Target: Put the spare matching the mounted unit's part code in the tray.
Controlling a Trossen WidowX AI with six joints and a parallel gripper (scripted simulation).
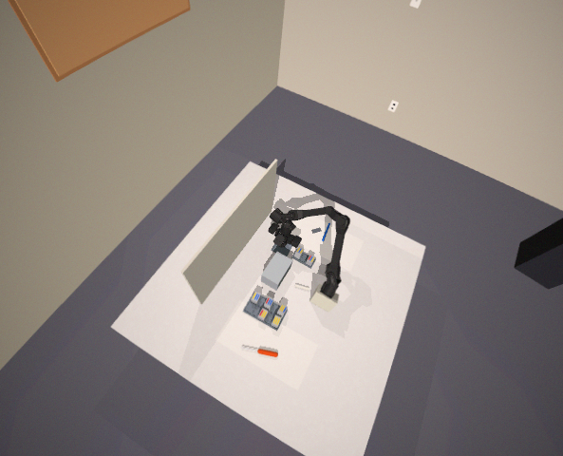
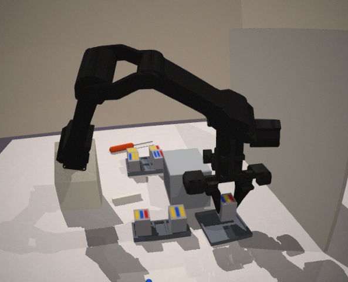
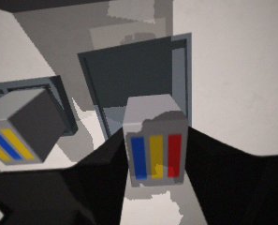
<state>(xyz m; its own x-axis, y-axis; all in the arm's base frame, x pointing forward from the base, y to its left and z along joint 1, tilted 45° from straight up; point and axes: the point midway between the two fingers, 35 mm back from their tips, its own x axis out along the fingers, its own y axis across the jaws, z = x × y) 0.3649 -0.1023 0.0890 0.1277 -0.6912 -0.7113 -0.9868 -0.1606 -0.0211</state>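
My gripper tip is 4 cm above the dark grey tray. From my gripper tip the other things lie so: grey box 18 cm to the left, 8 cm behind, 1 cm above; blue pen 24 cm to the right, 16 cm behind, 4 cm below; grey spare block 2 cm above.
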